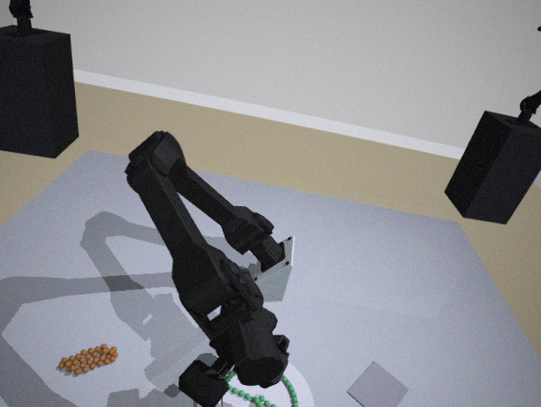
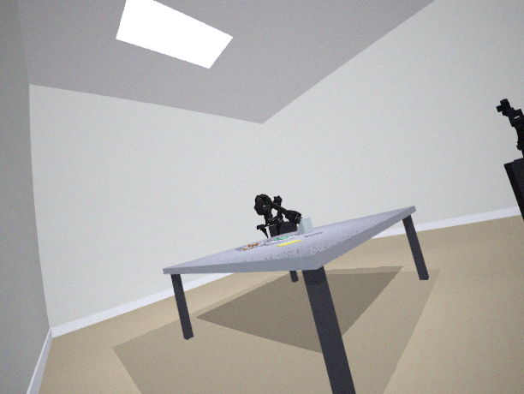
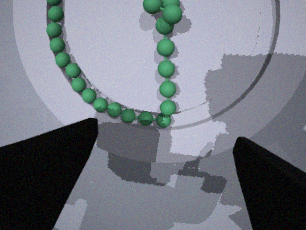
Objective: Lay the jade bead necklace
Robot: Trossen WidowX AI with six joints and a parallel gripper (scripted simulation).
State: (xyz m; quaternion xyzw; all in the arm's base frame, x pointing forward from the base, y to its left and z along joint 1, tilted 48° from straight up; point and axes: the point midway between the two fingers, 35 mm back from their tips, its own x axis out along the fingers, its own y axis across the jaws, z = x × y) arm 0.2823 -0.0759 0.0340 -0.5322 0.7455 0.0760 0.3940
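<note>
My gripper tip is now 60 mm to the right of the round bead board, 30 mm above it and 20 mm short of it. The rest, counted from my gripper tip: yellow strip: 280 mm to the left, 220 mm ahead, 40 mm below; then flat grey square: 290 mm to the left, 40 mm below, 30 mm behind.
</note>
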